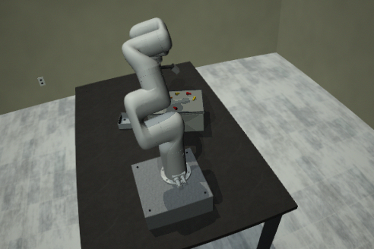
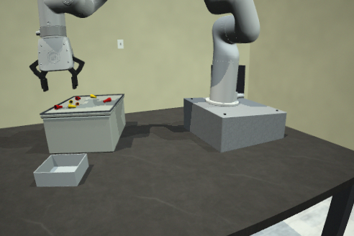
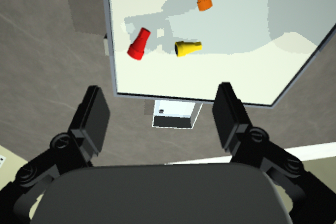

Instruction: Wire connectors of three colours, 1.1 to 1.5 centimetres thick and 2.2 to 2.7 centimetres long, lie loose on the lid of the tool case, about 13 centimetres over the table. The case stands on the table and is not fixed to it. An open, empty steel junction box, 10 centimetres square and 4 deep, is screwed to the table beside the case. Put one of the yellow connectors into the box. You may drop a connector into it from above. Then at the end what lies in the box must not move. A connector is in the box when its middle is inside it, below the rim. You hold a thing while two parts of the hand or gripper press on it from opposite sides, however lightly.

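Right now the orange connector is 7 cm below my hand, 5 cm to the right of it and 5 cm behind it. From my hand the other things lie so: grey tool case: 11 cm below, 8 cm behind, 6 cm to the right.
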